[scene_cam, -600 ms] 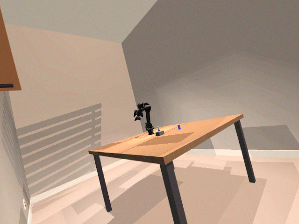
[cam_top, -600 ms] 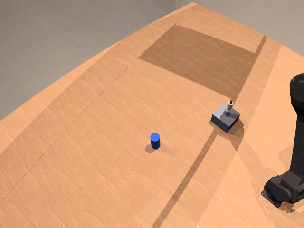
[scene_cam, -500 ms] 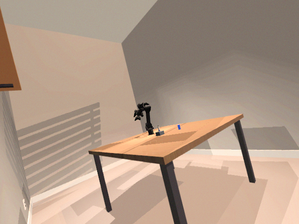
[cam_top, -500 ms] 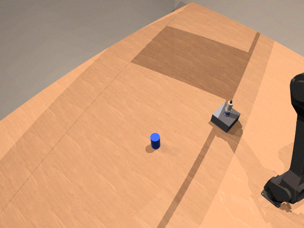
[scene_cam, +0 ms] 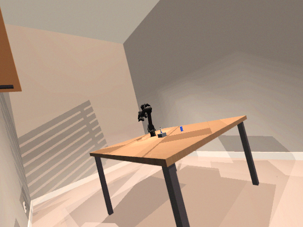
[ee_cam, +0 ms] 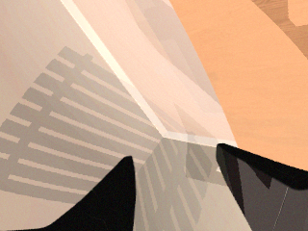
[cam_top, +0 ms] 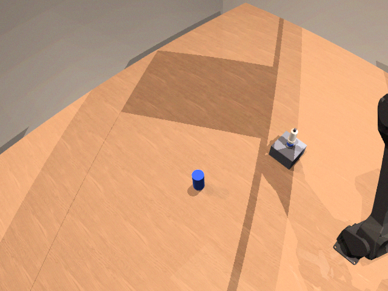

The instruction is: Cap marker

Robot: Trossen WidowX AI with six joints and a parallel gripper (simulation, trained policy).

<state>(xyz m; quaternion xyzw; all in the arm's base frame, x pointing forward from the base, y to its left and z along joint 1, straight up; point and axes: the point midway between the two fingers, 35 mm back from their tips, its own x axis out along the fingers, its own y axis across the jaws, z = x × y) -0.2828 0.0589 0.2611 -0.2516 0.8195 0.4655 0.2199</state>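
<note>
Right now the blue cap is 670 mm ahead of my gripper tip, 210 mm below it and 70 mm to the left of it. The rest, counted from my gripper tip: grey holder block (570 mm ahead, 220 mm below, 140 mm to the right).
</note>
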